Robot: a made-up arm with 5 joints.
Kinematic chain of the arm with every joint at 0, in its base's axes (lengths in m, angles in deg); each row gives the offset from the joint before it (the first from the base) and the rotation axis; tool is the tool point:
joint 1: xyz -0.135 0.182 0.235 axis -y
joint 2: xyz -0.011 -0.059 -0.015 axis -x
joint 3: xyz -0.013 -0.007 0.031 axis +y
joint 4: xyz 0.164 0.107 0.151 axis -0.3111 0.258 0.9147
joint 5: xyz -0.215 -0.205 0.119 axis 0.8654 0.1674 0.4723
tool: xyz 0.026 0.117 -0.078
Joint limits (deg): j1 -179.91..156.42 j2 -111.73..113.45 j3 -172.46..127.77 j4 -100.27..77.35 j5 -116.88..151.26
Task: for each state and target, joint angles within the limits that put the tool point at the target. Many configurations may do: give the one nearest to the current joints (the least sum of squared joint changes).
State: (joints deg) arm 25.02 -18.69 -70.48 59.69 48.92
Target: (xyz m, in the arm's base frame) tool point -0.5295 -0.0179 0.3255
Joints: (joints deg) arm 20.98 -16.40 -67.06 60.92 47.97
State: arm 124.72 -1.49 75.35 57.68 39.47
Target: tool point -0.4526 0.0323 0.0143
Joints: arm 156.42 -3.48 28.13 47.35 58.09
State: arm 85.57 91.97 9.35 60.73 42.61
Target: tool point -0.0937 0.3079 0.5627
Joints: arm 76.14 91.95 44.27 73.21 32.10
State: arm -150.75 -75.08 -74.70 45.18 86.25
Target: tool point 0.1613 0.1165 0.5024
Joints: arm -146.96 -76.49 -90.07 23.46 67.03
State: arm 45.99 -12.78 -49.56 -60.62 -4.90
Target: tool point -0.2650 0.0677 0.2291
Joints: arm 37.85 -35.51 -25.41 -28.43 -45.10
